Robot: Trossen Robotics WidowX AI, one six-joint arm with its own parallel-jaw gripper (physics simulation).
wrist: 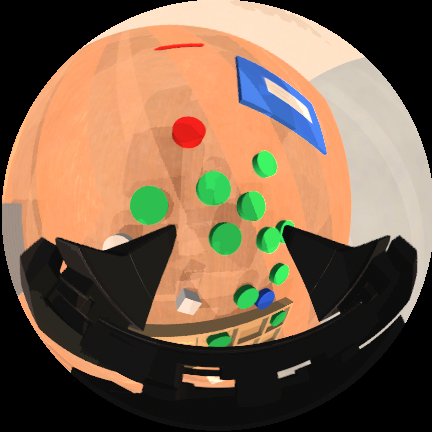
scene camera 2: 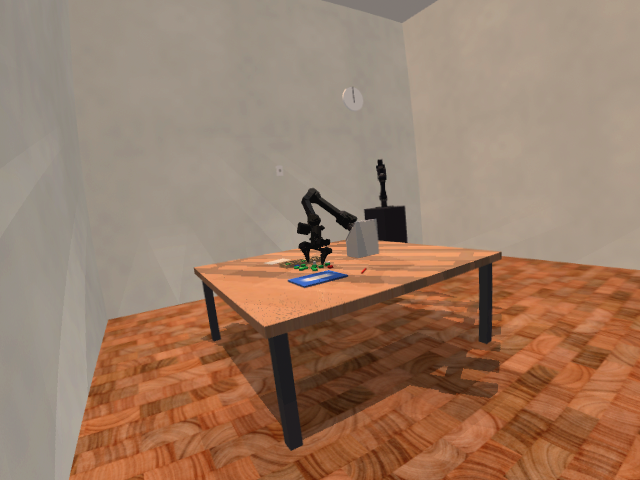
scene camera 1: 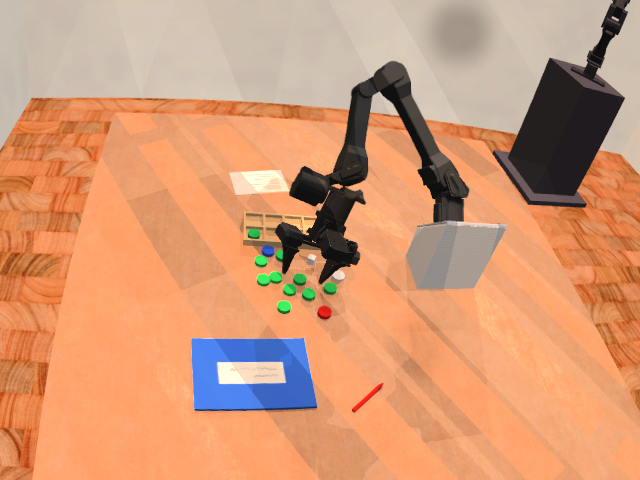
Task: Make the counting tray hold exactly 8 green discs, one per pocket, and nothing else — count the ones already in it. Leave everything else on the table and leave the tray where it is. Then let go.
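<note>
The wooden counting tray (scene camera 1: 244, 228) (wrist: 175, 330) stands partly behind my gripper. One green disc (scene camera 1: 253, 233) (wrist: 278, 318) lies in its left front corner pocket in scene camera 1. Another green disc (wrist: 219, 340) lies in a pocket in the wrist view; the arm hides it in scene camera 1. The other pockets are partly hidden. Several loose green discs lie in front of the tray, among them one (scene camera 1: 299, 279) (wrist: 225, 238) below the space between my fingers and one (scene camera 1: 330, 288) (wrist: 149, 205) beside a fingertip in scene camera 1. My gripper (scene camera 1: 302, 277) (scene camera 2: 315, 263) (wrist: 230, 230) is open and empty above them.
A blue disc (scene camera 1: 267, 250) (wrist: 265, 299), a white cube (scene camera 1: 311, 259) (wrist: 189, 301), a white disc (scene camera 1: 338, 276) (wrist: 116, 243) and a red disc (scene camera 1: 324, 312) (wrist: 189, 132) lie nearby. A blue folder (scene camera 1: 206, 397), a red pen (scene camera 1: 367, 397), a paper (scene camera 1: 258, 181) and a grey block (scene camera 1: 454, 258) are farther out.
</note>
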